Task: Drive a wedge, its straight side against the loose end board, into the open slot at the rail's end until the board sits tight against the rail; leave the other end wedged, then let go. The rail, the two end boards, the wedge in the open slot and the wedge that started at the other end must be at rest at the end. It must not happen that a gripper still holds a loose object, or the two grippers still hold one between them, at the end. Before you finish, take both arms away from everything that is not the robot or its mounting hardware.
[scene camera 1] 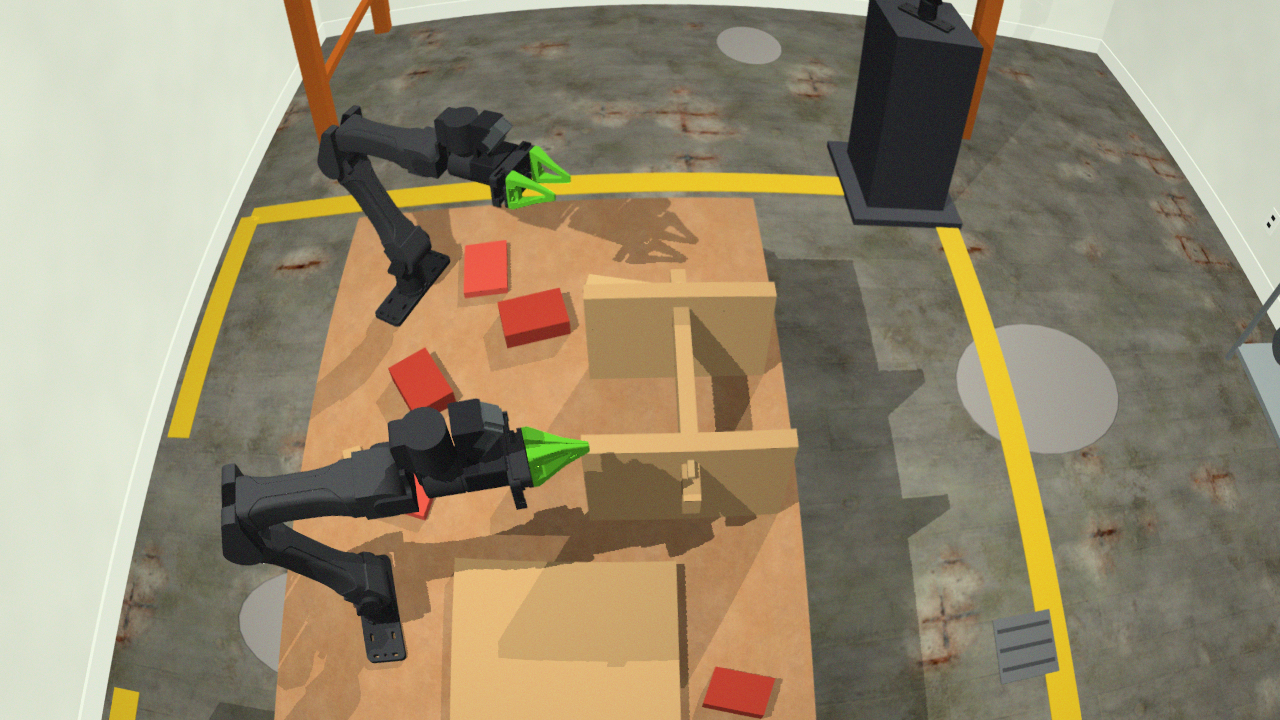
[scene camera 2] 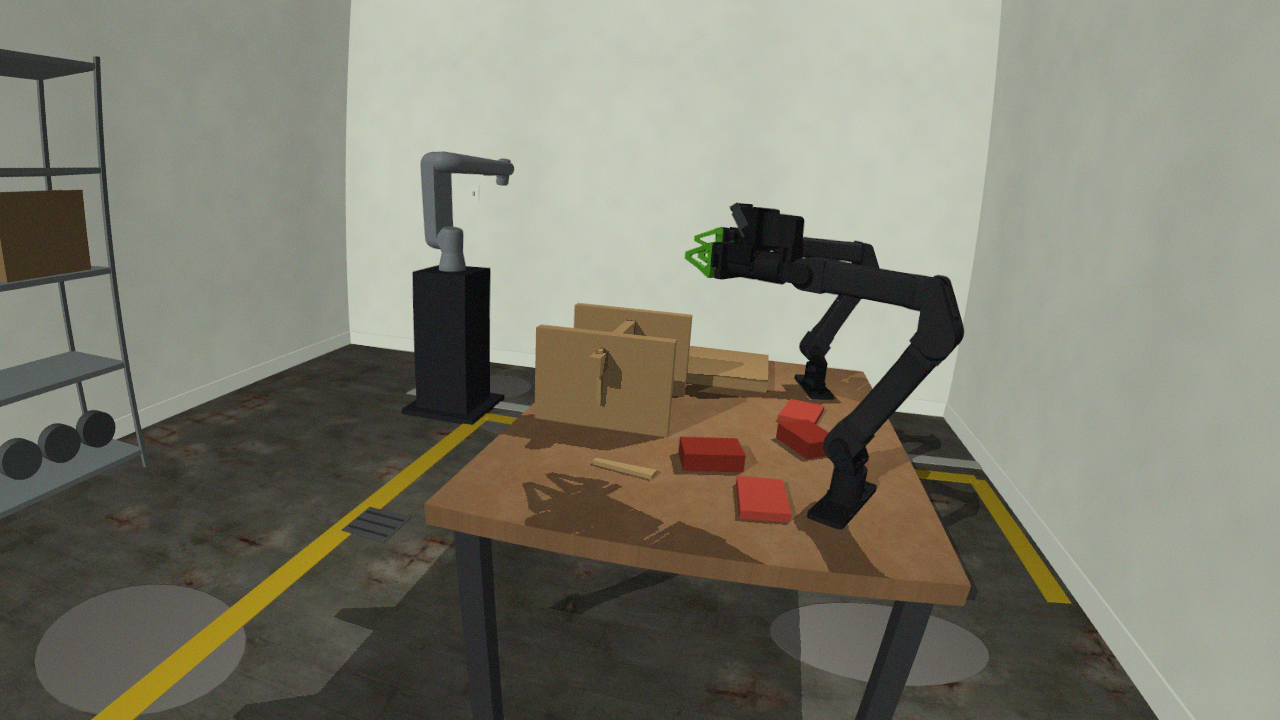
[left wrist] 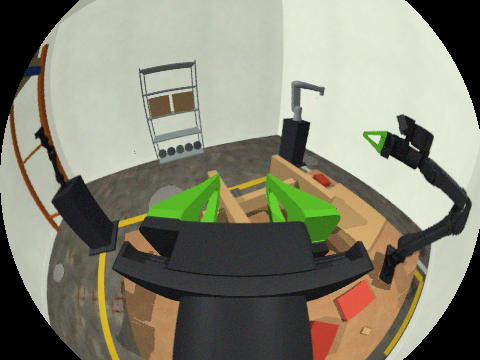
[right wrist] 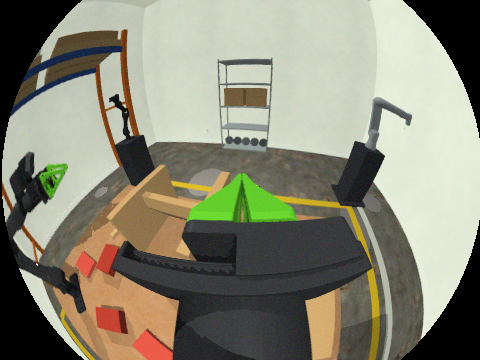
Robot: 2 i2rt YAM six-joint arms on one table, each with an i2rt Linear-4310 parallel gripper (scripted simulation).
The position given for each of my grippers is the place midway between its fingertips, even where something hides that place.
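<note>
There's a rail (scene camera 1: 683,357), and you get the rail again at (left wrist: 249,202) and (right wrist: 181,208). My left gripper (scene camera 1: 562,188) also shows at (scene camera 2: 691,254), (left wrist: 243,179) and (right wrist: 65,168). My right gripper is here too (scene camera 1: 589,446). And there's a flat board (scene camera 1: 523,632), with the same flat board showing at (scene camera 2: 707,366) and (left wrist: 359,221).
</note>
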